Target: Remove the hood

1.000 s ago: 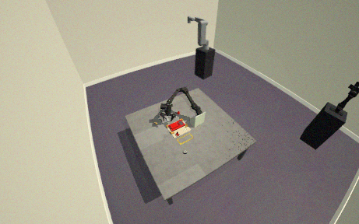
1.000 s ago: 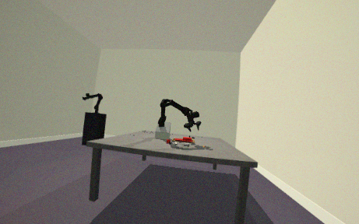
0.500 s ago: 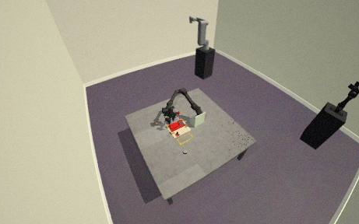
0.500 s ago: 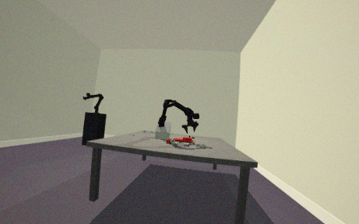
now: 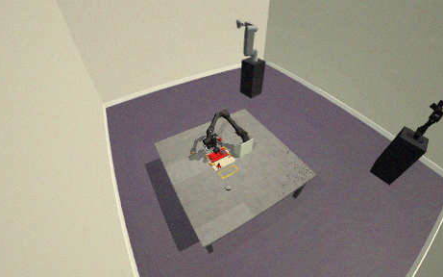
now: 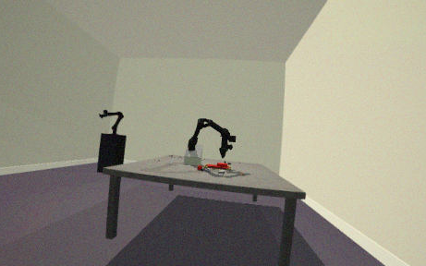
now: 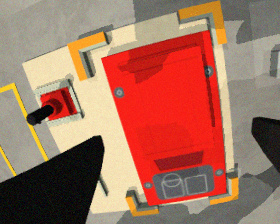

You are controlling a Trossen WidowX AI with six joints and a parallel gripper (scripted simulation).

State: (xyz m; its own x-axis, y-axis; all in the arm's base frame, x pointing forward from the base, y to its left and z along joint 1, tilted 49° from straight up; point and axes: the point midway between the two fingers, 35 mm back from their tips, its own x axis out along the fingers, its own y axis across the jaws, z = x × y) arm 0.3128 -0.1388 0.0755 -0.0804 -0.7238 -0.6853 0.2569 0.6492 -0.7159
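Right now my gripper tip is 60 mm above the red hood. Round my gripper tip: small wheel: 130 mm ahead, 380 mm to the left, 100 mm below.
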